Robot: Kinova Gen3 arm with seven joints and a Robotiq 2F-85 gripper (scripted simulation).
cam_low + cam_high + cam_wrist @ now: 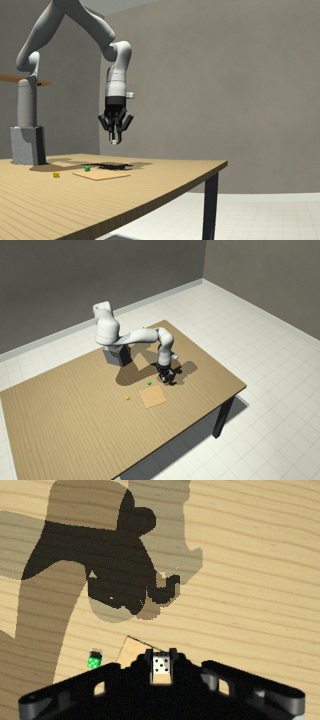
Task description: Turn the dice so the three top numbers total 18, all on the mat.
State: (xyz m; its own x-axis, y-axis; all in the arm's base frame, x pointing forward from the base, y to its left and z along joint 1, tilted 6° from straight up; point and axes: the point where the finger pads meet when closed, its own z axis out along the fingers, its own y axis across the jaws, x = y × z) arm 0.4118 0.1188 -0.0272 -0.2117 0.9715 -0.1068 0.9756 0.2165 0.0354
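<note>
Now: the green die 11 cm below my hand, 9 cm behind it and 6 cm to the right of it. The rest, counted from my hand: yellow die: 23 cm to the right, 11 cm below, 7 cm behind; white die: 1 cm below; tan mat: 12 cm below, 9 cm to the right.
</note>
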